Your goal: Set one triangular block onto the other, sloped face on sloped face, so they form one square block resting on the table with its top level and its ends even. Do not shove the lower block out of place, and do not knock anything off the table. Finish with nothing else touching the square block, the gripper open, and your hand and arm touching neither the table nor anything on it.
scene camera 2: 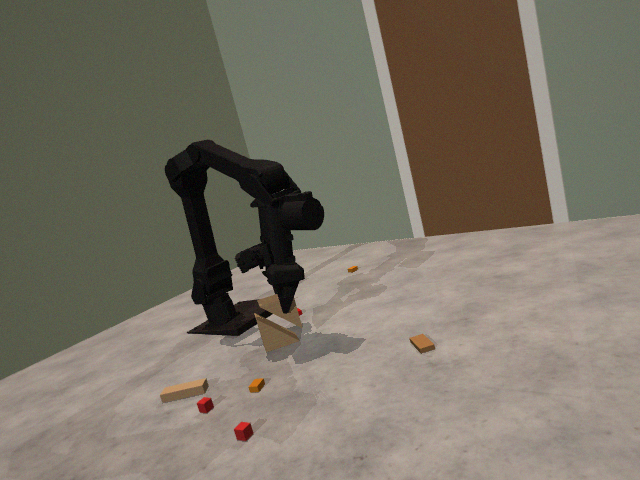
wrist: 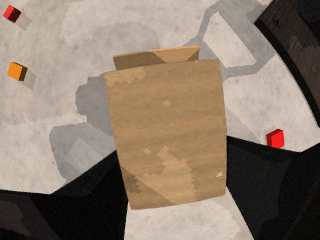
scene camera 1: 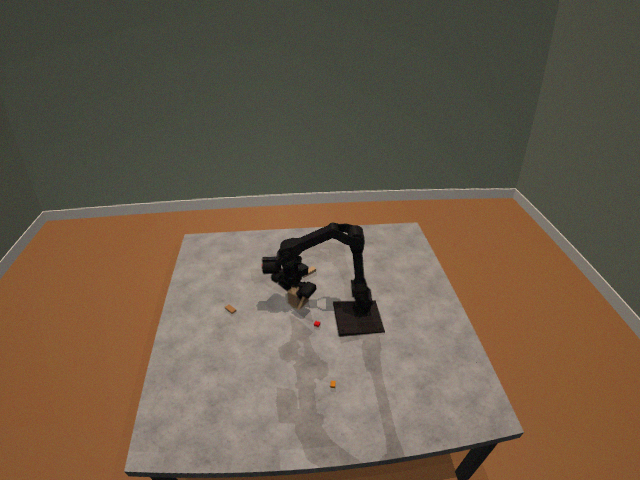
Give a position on a triangular block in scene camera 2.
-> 274, 336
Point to a triangular block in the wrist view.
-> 137, 59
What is my gripper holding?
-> A triangular block.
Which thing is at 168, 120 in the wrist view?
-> A triangular block.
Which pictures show my gripper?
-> Scene camera 2, the wrist view and scene camera 1: all of them.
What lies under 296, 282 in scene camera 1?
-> My gripper.
